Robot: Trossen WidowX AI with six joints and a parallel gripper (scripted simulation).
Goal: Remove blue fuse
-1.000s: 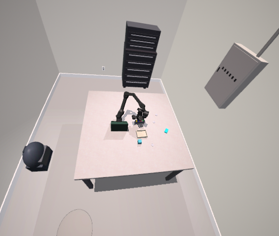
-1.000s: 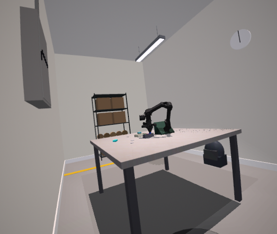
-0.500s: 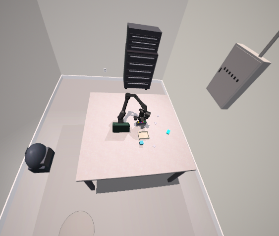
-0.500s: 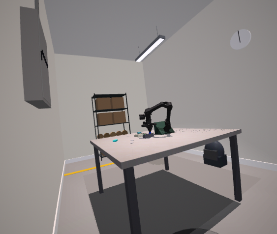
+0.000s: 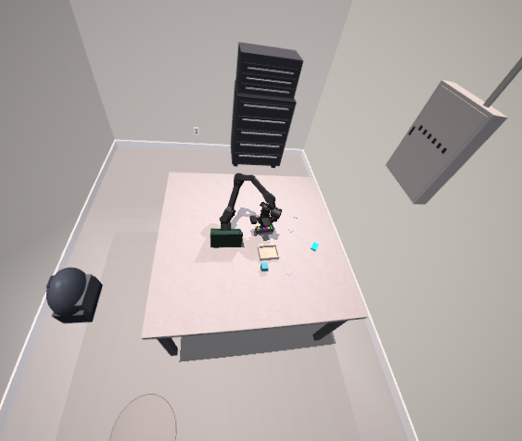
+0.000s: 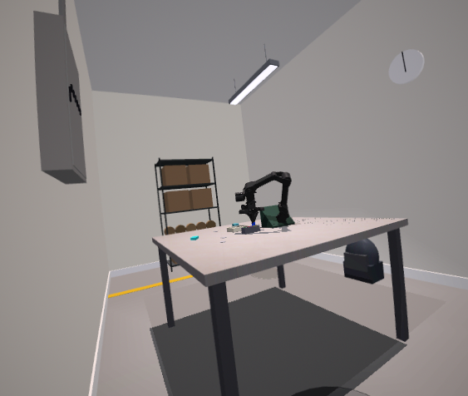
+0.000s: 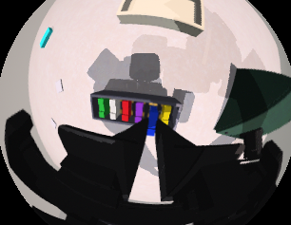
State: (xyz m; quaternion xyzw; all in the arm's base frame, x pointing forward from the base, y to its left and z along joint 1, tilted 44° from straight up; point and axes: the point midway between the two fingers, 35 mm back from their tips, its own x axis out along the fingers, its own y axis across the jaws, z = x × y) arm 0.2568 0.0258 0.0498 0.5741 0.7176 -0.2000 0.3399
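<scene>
Right now my gripper tip is 5 cm short of the shallow beige tray, 18 cm to the left of it and 6 cm above it. Also, from my gripper tip: cyan cube: 2 cm ahead, 30 cm to the right, 4 cm below; then small cyan block: 40 cm ahead, 10 cm to the right, 5 cm below; then blue fuse: 1 cm below.
</scene>
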